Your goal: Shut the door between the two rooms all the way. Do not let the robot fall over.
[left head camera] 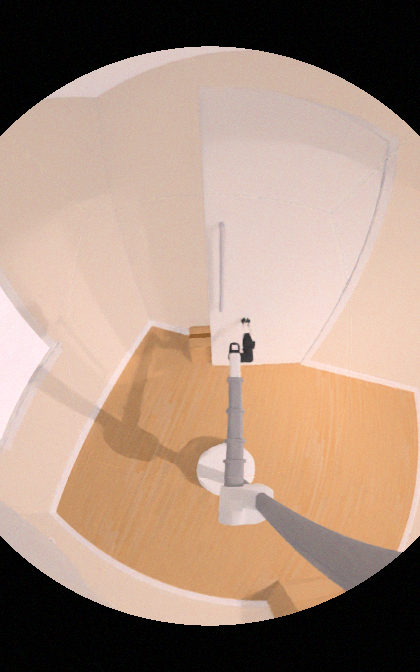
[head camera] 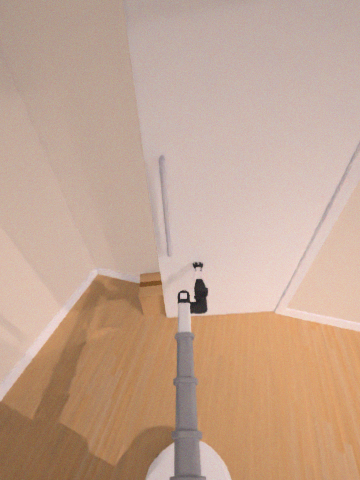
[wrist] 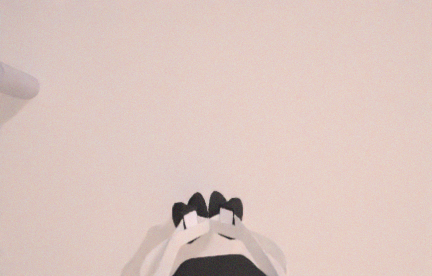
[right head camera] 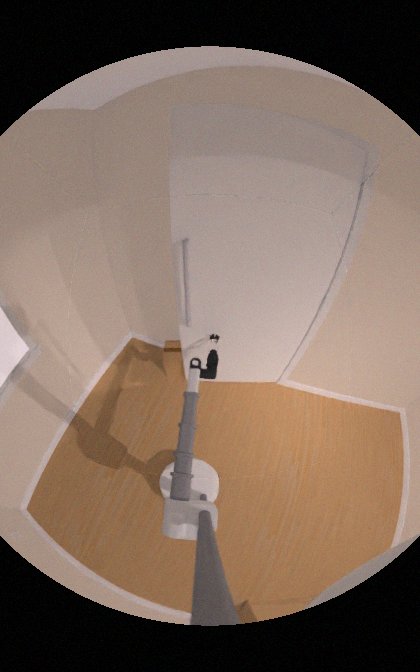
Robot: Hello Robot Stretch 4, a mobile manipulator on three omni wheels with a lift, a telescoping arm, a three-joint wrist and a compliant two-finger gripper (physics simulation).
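Where they show: gripper, fingertip midpoint: (left head camera: 245, 317) (head camera: 197, 262) (wrist: 207, 206) (right head camera: 214, 334); robot's base at its link origin: (right head camera: 190, 483).
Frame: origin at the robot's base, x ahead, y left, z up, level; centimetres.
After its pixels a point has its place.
Observation:
The white door (head camera: 240, 150) {x 96.4, y -25.4, z 129.0 cm} (left head camera: 280, 225) {x 96.2, y -21.0, z 128.1 cm} (right head camera: 260, 240) {x 96.5, y -27.7, z 129.4 cm} (wrist: 300, 100) {x 96.2, y -20.4, z 74.5 cm} stands in front of the robot, with its right side at the frame. Its left edge stands out in front of a beige wall. A grey vertical bar handle (head camera: 165, 210) {x 87.7, y 7.3, z 106.2 cm} (left head camera: 222, 267) {x 87.8, y 6.8, z 106.7 cm} (right head camera: 186, 282) {x 87.7, y 6.8, z 107.1 cm} is near that left edge; its end (wrist: 20, 85) {x 92.4, y 6.2, z 77.0 cm} shows at the left of the wrist view. My gripper (head camera: 198, 265) {x 94.6, y -9.3, z 64.4 cm} (left head camera: 245, 320) {x 94.6, y -9.3, z 64.4 cm} (right head camera: 214, 337) {x 94.6, y -9.3, z 64.4 cm} (wrist: 207, 206) {x 94.6, y -9.3, z 64.4 cm} is shut and empty, its fingertips together. It points at the lower part of the door, right of the handle and below it. Whether the tips touch the door is hard to tell.
A brown box (head camera: 151, 295) {x 98.8, y 24.9, z 24.6 cm} (left head camera: 200, 345) {x 99.0, y 24.1, z 24.6 cm} (right head camera: 173, 355) {x 103.0, y 24.9, z 25.0 cm} stands on the floor by the door's left edge, partly hidden behind it. Beige walls with white skirting stand at left and right. The robot's white base (head camera: 212, 462) {x 11.8, y -11.3, z 18.6 cm} (left head camera: 210, 467) {x 1.4, y 10.6, z 18.7 cm} (right head camera: 205, 475) {x 7.7, y -10.6, z 18.7 cm} stands on the wooden floor.

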